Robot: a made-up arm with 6 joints. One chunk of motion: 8 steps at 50 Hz.
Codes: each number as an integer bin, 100 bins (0 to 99) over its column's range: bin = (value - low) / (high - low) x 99, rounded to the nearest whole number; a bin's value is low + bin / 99 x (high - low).
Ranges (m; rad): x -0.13..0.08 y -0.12..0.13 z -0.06..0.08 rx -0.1..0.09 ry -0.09..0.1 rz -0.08..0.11
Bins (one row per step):
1: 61 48 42 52 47 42
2: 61 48 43 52 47 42
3: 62 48 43 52 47 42
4: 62 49 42 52 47 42
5: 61 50 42 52 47 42
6: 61 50 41 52 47 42
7: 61 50 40 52 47 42
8: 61 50 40 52 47 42
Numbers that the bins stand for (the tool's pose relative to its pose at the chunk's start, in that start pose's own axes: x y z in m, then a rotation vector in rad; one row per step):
1: -0.0006 0.0012 -0.0006 -0.0002 0.0002 0.0006
2: -0.0006 0.0012 0.0008 -0.0002 0.0002 0.0006
3: 0.0015 0.0012 0.0008 -0.0002 0.0002 0.0006
4: 0.0015 0.0037 -0.0006 -0.0002 0.0002 0.0006
5: -0.0006 0.0063 -0.0006 -0.0002 0.0002 0.0006
6: -0.0006 0.0063 -0.0020 -0.0002 0.0002 0.0006
7: -0.0006 0.0063 -0.0034 -0.0002 0.0002 0.0006
8: -0.0006 0.0063 -0.0034 -0.0002 0.0002 0.0006

